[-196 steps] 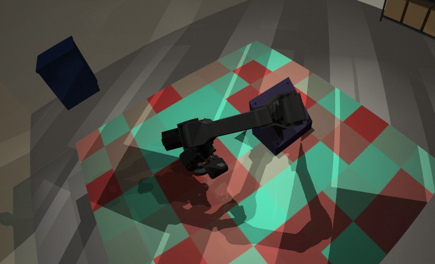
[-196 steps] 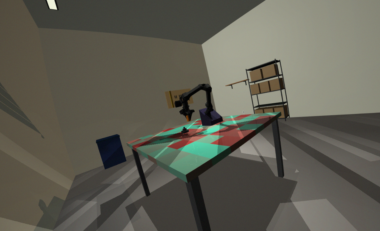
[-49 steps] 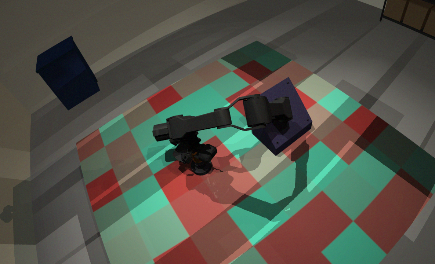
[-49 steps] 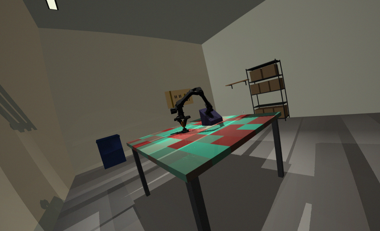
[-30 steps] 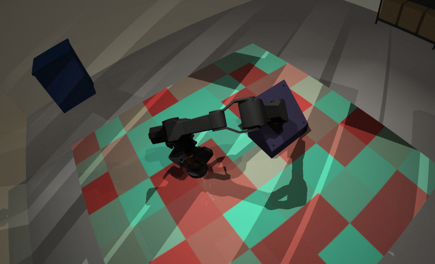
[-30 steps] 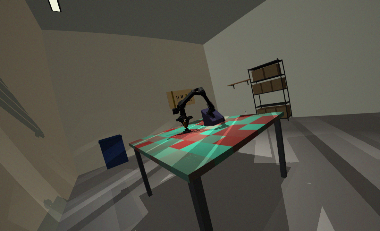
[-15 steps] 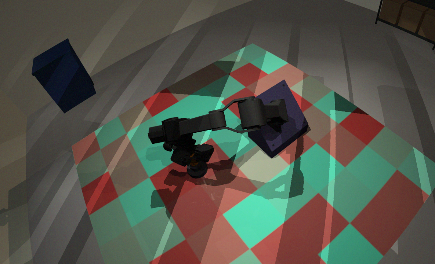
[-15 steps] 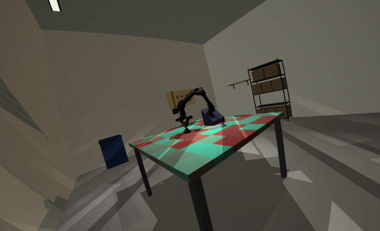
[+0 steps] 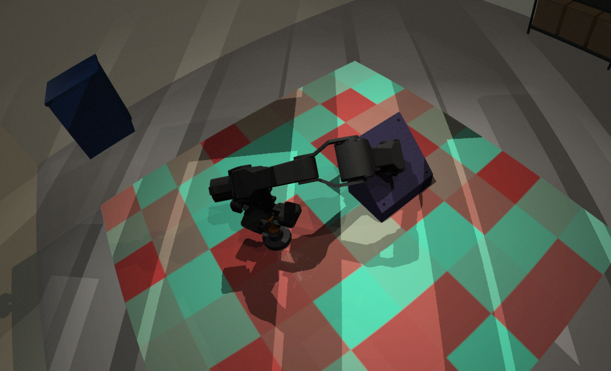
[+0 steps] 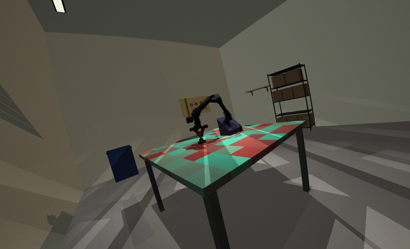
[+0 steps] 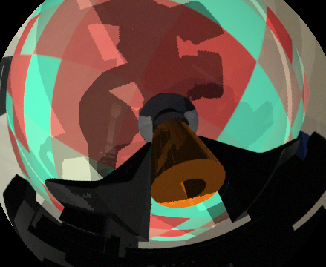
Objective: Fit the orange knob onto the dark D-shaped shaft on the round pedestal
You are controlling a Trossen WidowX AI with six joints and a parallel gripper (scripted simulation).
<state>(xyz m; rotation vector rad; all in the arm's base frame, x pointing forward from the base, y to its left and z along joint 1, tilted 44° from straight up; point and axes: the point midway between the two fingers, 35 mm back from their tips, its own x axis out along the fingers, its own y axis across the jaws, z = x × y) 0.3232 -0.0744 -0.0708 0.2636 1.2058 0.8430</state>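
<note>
My gripper tip is now 20 mm below the orange knob. Also, from my gripper tip: round dark pedestal (40 mm below).
</note>
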